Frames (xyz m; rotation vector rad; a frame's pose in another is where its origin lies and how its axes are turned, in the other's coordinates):
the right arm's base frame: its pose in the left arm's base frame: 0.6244 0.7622 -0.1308 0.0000 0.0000 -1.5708
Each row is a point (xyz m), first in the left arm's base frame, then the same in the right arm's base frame.
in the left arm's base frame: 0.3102 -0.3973 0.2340
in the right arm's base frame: 1.1595 -0.3142 0.3648
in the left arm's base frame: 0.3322 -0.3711 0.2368
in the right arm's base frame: 1.1333 -0.2922 0.3676
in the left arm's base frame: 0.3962 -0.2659 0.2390
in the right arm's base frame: 1.0281 -0.2282 0.3698
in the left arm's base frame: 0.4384 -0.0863 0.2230
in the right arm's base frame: 0.8485 -0.1860 0.3538
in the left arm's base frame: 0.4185 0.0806 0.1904
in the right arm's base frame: 0.6816 -0.2059 0.3212
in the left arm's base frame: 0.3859 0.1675 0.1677
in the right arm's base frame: 0.5947 -0.2385 0.2985
